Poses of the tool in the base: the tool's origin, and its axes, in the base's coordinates. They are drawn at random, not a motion.
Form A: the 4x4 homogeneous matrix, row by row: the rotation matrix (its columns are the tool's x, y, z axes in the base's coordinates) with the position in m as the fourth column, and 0 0 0 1 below. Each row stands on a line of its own.
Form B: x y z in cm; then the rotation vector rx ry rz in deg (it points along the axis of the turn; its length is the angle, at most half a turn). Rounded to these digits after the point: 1 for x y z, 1 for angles.
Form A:
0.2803, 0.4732, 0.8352, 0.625
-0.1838, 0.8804, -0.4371, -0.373
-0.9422, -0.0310, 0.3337, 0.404
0, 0, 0, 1
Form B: 62.5, -37.3, 40.4, 15.9, 69.4, -25.7
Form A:
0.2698, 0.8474, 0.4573, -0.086
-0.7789, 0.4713, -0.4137, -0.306
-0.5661, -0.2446, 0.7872, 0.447
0, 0, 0, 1
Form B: -8.6, -30.6, 44.7, 6.5, 39.6, -63.0
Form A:
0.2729, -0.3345, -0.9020, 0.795
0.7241, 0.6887, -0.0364, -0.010
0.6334, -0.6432, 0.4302, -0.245
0, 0, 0, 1
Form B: 79.5, -1.0, -24.5, -24.4, -61.6, 42.5
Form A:
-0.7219, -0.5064, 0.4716, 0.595
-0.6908, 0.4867, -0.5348, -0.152
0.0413, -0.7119, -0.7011, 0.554
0, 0, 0, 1
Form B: 59.5, -15.2, 55.4, -58.5, 142.3, -61.0
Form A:
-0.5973, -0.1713, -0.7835, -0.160
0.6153, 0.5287, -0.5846, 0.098
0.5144, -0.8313, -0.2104, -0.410
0, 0, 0, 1
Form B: -16.0, 9.8, -41.0, -20.8, -109.5, 66.4
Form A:
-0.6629, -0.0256, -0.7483, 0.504
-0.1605, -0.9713, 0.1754, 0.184
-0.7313, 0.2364, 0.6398, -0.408
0, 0, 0, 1
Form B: 50.4, 18.4, -40.8, 71.9, -20.0, -159.1
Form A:
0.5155, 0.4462, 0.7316, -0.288
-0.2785, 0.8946, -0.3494, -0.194
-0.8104, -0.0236, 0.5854, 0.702
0, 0, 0, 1
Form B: -28.8, -19.4, 70.2, 11.3, 53.5, -25.1
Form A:
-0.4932, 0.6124, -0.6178, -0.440
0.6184, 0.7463, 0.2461, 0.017
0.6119, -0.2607, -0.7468, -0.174
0, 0, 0, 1
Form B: -44.0, 1.7, -17.4, -52.7, -127.9, 0.6
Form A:
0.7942, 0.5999, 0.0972, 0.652
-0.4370, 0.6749, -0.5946, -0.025
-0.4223, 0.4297, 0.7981, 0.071
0, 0, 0, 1
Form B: 65.2, -2.5, 7.1, 33.6, 17.0, -34.0
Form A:
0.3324, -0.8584, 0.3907, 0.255
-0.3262, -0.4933, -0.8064, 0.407
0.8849, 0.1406, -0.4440, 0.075
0, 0, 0, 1
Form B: 25.5, 40.7, 7.5, 113.8, -59.4, 63.9
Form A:
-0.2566, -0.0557, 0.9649, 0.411
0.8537, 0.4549, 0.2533, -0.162
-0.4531, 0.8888, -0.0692, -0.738
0, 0, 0, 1
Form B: 41.1, -16.2, -73.8, 40.9, 91.2, 58.5
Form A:
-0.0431, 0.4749, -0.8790, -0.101
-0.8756, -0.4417, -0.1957, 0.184
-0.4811, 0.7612, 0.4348, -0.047
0, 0, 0, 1
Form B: -10.1, 18.4, -4.7, 68.4, -28.4, -96.5
